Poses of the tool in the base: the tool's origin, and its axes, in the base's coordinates. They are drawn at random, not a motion.
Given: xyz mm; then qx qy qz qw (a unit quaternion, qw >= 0).
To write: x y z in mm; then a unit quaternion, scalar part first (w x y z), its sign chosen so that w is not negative. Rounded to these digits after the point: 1 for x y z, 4 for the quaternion.
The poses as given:
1: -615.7 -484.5 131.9 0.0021 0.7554 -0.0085 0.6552
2: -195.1 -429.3 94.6 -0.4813 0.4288 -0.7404 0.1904
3: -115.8 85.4 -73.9 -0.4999 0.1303 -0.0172 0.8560
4: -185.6 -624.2 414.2 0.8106 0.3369 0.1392 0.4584
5: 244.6 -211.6 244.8 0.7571 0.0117 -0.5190 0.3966
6: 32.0 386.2 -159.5 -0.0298 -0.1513 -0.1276 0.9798
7: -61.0 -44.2 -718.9 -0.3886 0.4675 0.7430 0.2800
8: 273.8 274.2 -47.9 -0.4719 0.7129 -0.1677 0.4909
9: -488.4 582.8 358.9 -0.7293 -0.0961 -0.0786 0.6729
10: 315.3 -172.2 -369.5 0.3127 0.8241 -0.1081 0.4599
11: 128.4 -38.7 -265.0 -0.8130 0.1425 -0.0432 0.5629
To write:
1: -615.7 -484.5 131.9 0.6552 0.0021 0.7554 -0.0085
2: -195.1 -429.3 94.6 0.1904 -0.4813 0.4288 -0.7404
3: -115.8 85.4 -73.9 0.8560 -0.4999 0.1303 -0.0172
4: -185.6 -624.2 414.2 0.4584 0.8106 0.3369 0.1392
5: 244.6 -211.6 244.8 0.3966 0.7571 0.0117 -0.5190
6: 32.0 386.2 -159.5 0.9798 -0.0298 -0.1513 -0.1276
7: -61.0 -44.2 -718.9 0.2800 -0.3886 0.4675 0.7430
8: 273.8 274.2 -47.9 0.4909 -0.4719 0.7129 -0.1677
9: -488.4 582.8 358.9 0.6729 -0.7293 -0.0961 -0.0786
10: 315.3 -172.2 -369.5 0.4599 0.3127 0.8241 -0.1081
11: 128.4 -38.7 -265.0 0.5629 -0.8130 0.1425 -0.0432
